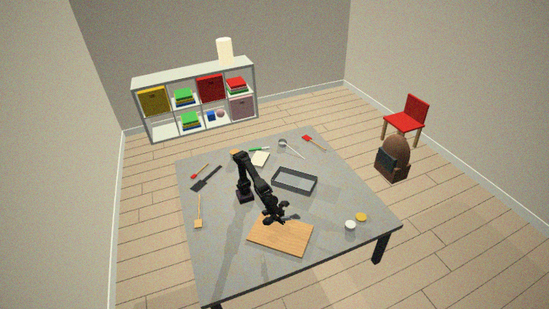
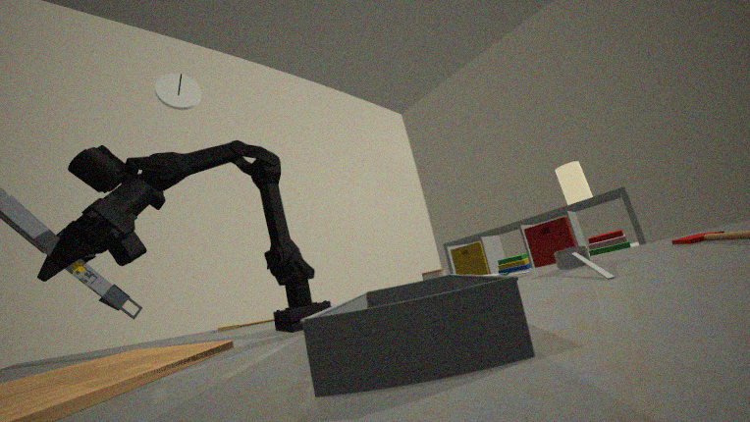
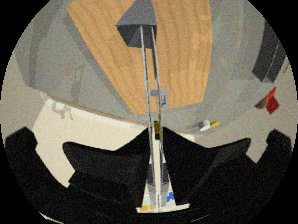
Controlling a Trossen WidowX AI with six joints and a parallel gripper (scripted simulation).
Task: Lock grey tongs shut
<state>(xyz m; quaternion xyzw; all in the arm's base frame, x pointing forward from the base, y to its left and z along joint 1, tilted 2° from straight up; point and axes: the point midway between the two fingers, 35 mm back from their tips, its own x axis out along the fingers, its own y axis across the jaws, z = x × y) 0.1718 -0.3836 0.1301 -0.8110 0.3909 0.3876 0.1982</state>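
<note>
Now: the wooden board 2 cm behind my gripper tip, 4 cm to the left of it and 14 cm below it. Round my gripper tip: grey roasting tin: 18 cm ahead, 44 cm to the left, 12 cm below; yellow disc: 52 cm ahead, 2 cm to the left, 14 cm below; white puck: 42 cm ahead, 3 cm to the right, 13 cm below.
</note>
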